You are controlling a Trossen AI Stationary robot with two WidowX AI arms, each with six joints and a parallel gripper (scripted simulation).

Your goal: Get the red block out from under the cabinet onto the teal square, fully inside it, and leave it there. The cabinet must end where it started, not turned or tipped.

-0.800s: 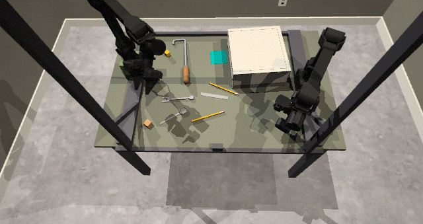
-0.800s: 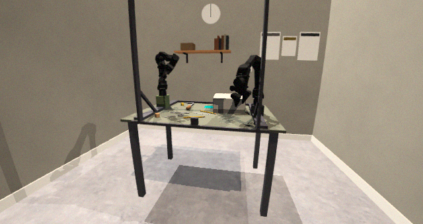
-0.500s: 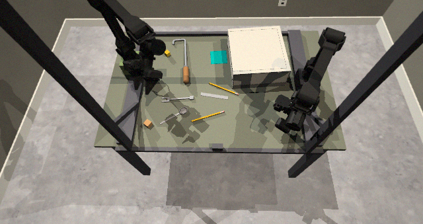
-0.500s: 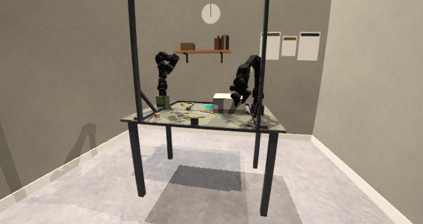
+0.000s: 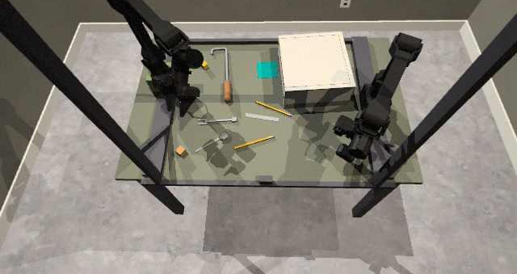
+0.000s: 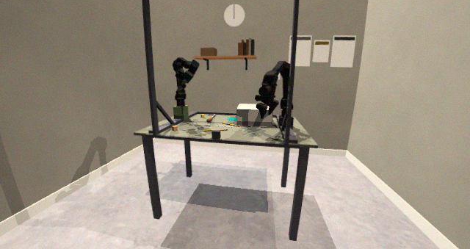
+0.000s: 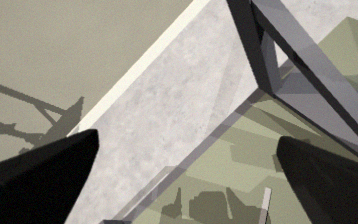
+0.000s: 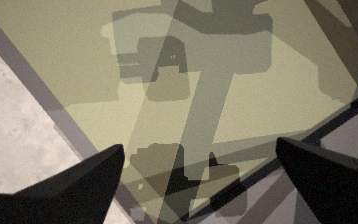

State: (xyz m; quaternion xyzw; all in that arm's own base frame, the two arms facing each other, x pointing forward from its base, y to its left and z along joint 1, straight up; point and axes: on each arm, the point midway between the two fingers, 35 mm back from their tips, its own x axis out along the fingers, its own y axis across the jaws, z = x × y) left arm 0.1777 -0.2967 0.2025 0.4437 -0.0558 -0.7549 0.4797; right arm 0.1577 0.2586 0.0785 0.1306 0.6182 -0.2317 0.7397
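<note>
The grey bar is 33 cm below my left hand, 26 cm to the right of it and 17 cm ahead of it. From my left hand the other things lie so: yellow cube (42 cm ahead, 31 cm below, 5 cm to the left); fork (32 cm below, 13 cm ahead, 7 cm to the right); spoon (32 cm below, 8 cm to the right, 4 cm ahead).
</note>
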